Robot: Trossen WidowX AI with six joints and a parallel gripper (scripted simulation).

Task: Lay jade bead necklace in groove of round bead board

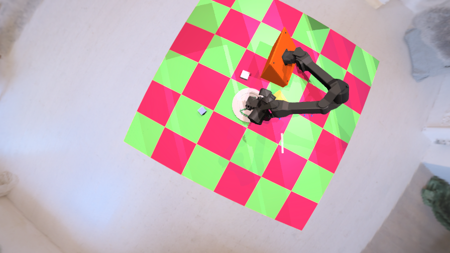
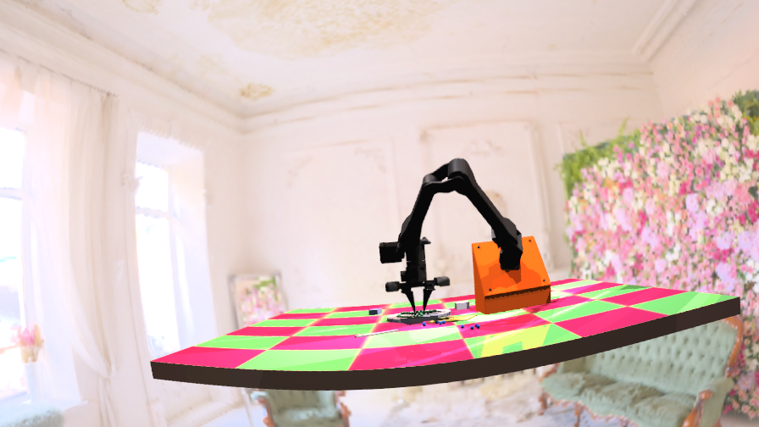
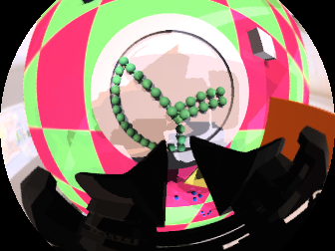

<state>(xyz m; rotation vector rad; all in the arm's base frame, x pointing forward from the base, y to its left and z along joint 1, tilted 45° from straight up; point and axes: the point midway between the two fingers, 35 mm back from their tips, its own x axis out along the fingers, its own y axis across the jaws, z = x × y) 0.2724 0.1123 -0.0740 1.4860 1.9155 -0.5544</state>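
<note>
My gripper tip is now 1 cm short of the round bead board, 5 cm to the left of it and 1 cm above it. Round my gripper tip: white cube 13 cm behind, 16 cm to the right, 1 cm below; thin white stick 9 cm ahead, 24 cm to the left, 2 cm below; yellow patch 10 cm behind, 8 cm to the left, 2 cm below.
</note>
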